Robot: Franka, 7 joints.
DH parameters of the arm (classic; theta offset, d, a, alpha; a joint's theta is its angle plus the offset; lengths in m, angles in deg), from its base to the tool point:
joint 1: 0 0.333 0 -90
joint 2: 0 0 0 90
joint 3: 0 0.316 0.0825 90
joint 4: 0 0 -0.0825 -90
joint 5: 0 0.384 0 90
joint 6: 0 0 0.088 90
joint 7: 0 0.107 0 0
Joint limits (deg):
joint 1: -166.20..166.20
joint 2: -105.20..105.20
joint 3: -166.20..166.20
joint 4: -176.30..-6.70
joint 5: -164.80..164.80
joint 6: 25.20..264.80
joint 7: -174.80..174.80
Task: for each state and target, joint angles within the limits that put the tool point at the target. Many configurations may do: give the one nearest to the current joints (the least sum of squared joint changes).
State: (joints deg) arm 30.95 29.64 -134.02 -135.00 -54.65 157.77 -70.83
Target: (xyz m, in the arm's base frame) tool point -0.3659 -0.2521 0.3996
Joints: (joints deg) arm 7.70 19.78 -155.53 -147.51 -54.37 150.27 -70.83
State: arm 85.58 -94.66 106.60 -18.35 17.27 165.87 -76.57
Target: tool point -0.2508 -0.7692 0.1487
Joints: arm 72.58 -104.50 107.09 -9.40 17.58 178.50 -76.57
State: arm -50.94 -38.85 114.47 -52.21 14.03 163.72 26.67
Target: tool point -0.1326 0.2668 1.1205
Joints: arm -42.47 -17.96 112.64 -21.45 14.27 179.36 26.67
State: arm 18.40 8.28 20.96 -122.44 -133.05 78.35 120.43
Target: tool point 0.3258 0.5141 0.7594
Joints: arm 33.30 8.06 34.12 -88.20 -142.40 88.33 120.43
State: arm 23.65 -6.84 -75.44 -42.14 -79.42 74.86 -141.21
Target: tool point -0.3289 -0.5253 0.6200
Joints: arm 13.86 -36.97 -97.02 -69.15 -71.07 60.62 -141.21
